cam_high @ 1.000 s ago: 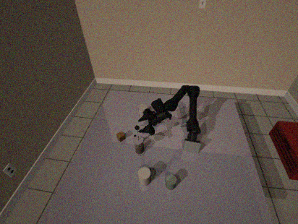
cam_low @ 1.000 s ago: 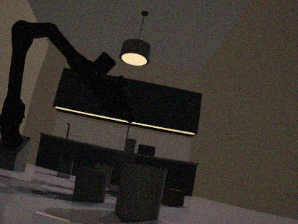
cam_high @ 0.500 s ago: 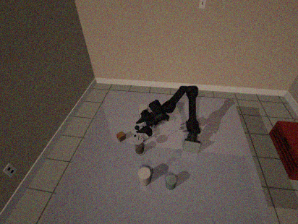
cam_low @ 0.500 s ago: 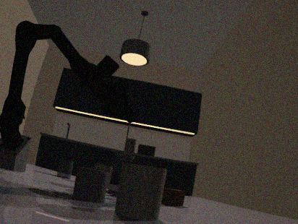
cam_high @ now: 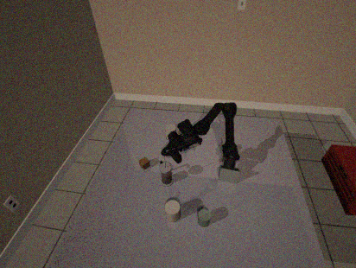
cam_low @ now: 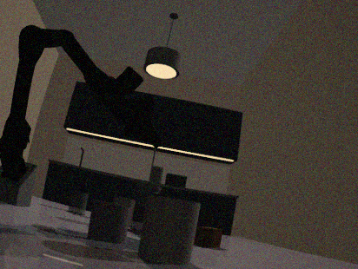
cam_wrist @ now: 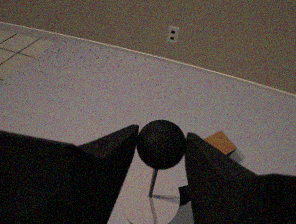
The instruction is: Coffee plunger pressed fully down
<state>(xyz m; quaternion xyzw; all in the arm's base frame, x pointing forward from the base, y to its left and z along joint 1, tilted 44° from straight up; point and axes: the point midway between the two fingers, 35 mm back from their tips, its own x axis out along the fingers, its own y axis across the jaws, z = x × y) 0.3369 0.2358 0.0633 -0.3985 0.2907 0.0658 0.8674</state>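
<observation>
Right now my gripper tip is 10 mm short of the coffee press, 10 mm to the left of it and 140 mm above it. Also, from my gripper tip: greenish cup: 280 mm behind, 190 mm to the left, 230 mm below.
</observation>
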